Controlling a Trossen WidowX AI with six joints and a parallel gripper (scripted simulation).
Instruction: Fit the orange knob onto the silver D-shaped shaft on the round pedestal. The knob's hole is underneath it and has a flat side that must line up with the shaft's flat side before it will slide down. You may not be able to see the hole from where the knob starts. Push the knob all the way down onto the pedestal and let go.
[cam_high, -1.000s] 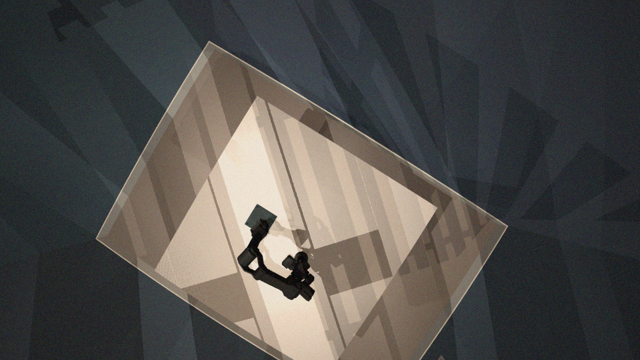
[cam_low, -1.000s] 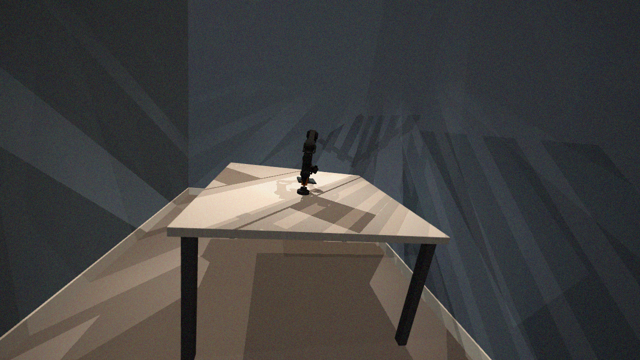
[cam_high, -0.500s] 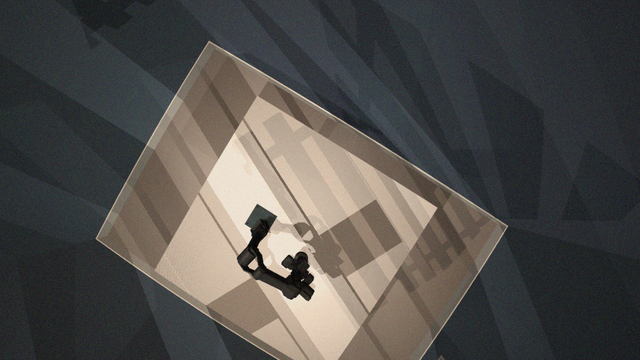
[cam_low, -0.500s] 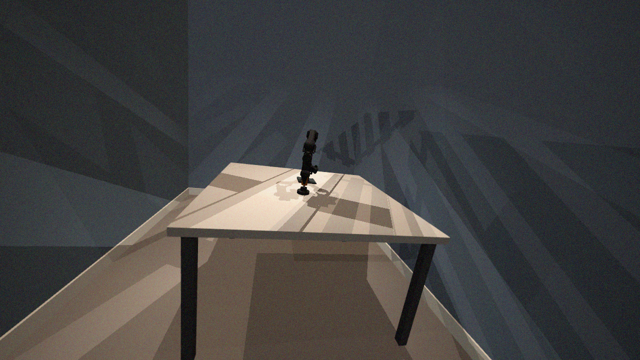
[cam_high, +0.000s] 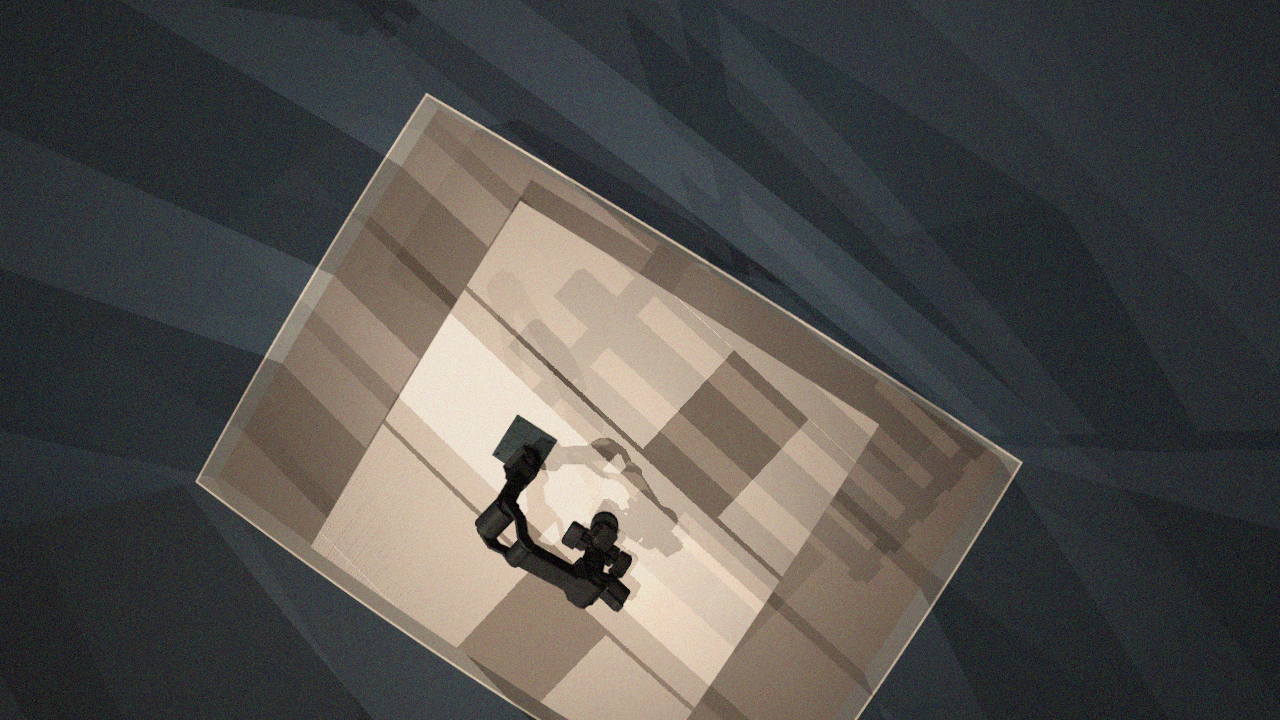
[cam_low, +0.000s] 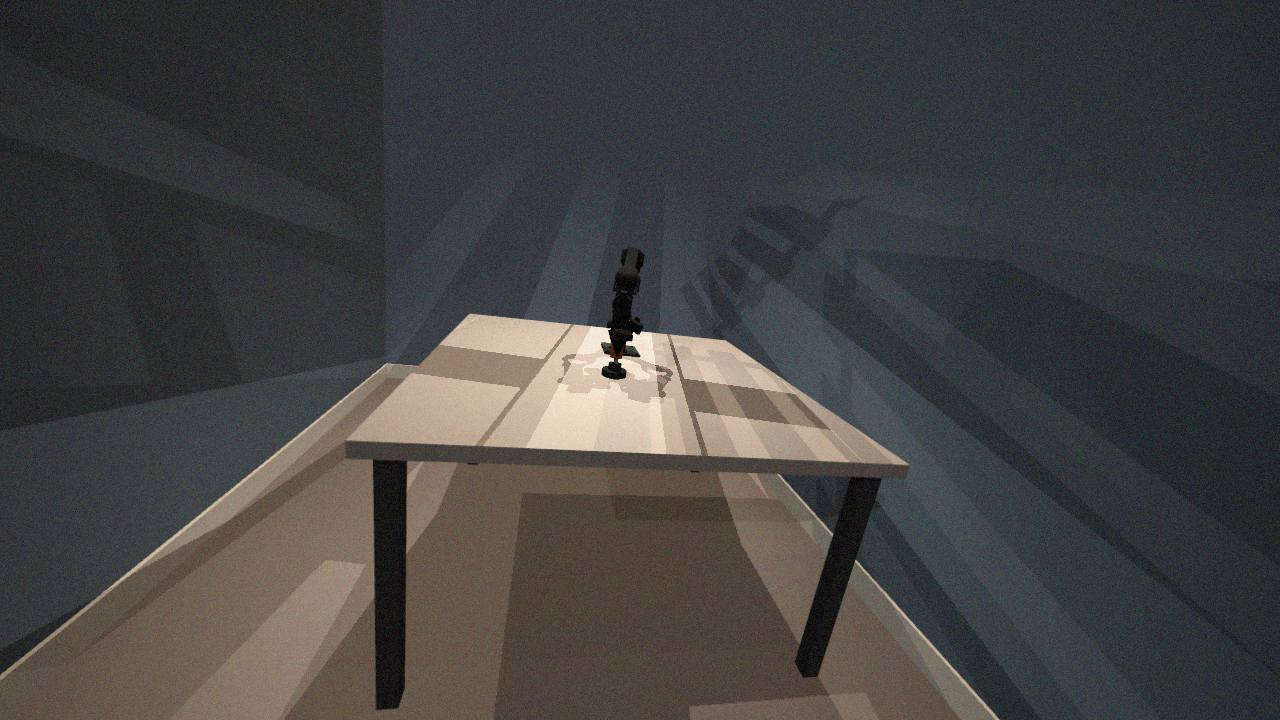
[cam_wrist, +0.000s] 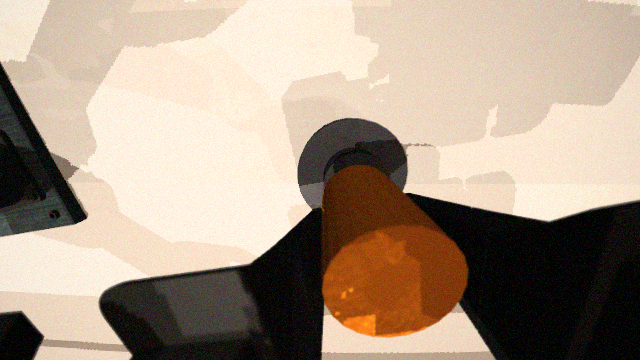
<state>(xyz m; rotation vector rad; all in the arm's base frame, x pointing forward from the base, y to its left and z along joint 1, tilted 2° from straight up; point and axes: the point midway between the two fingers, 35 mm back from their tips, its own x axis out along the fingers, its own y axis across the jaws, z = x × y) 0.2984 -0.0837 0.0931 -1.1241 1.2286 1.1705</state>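
Now: the orange knob 30 mm above my gripper tip. From my gripper tip the other things lie so: round pedestal: 40 mm below.
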